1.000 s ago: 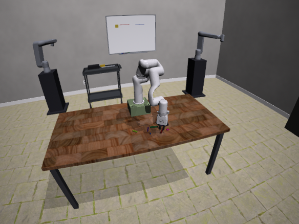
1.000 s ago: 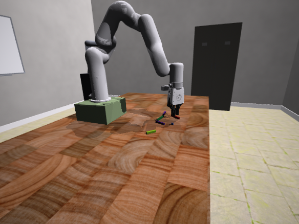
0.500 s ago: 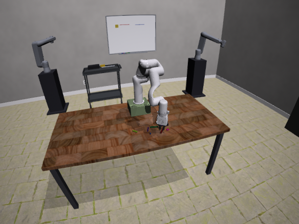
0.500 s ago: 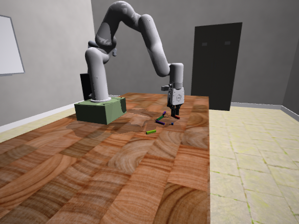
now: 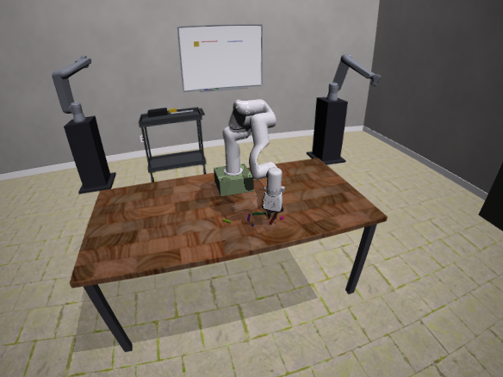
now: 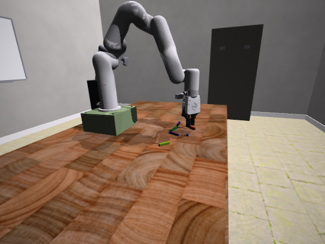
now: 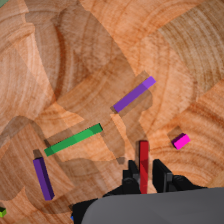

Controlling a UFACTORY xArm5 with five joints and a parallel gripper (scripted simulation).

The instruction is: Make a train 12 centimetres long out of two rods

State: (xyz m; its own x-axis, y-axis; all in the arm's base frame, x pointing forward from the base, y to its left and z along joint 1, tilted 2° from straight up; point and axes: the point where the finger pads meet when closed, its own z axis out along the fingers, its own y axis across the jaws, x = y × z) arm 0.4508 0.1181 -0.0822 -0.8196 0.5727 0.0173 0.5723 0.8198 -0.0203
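The red rod is 3 cm below my hand. Also, from my hand: green rod: 8 cm behind, 5 cm to the right, 3 cm below; magenta rod: 6 cm to the left, 3 cm below; small blue rod: 12 cm to the right, 3 cm below, 1 cm ahead.
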